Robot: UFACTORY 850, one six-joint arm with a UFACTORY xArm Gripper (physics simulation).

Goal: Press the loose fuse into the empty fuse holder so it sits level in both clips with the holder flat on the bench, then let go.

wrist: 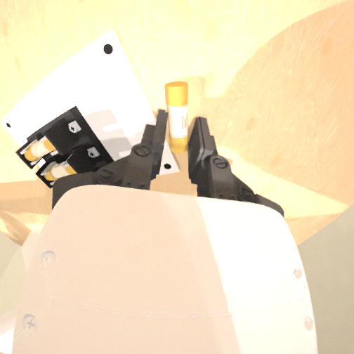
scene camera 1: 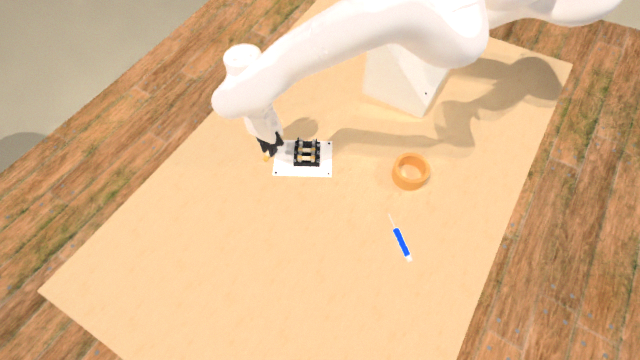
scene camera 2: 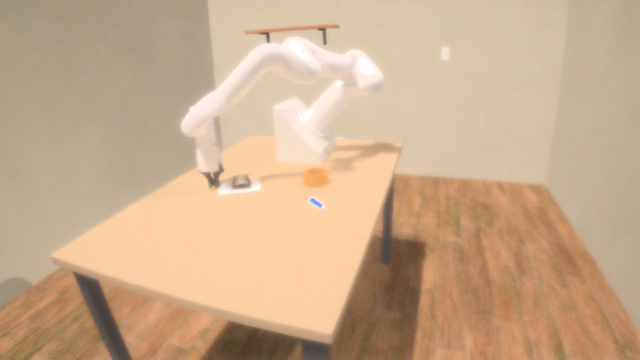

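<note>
The loose fuse (scene camera 1: 266, 157) (wrist: 177, 100), with yellow ends and a white middle, lies beside the white plate (scene camera 1: 287, 170) (wrist: 100, 75). My gripper (scene camera 1: 269, 151) (scene camera 2: 213, 185) (wrist: 178, 128) is low over it, partly closed but still open. The fuse's near part is between the fingers, roughly parallel to them, and its far end sticks out beyond them. No firm grip shows. The black fuse holders (scene camera 1: 307, 163) (wrist: 64, 131) stand side by side on the plate. Two hold fuses. The row farthest back in scene camera 1 appears empty; the gripper hides it in the wrist view.
An orange ring-shaped bowl (scene camera 1: 410, 185) (scene camera 2: 315, 180) stands right of the plate. A blue-handled screwdriver (scene camera 1: 401, 242) (scene camera 2: 316, 203) lies nearer the front. The white robot base (scene camera 1: 395, 85) (scene camera 2: 295, 135) stands behind. The table edge runs left of the gripper.
</note>
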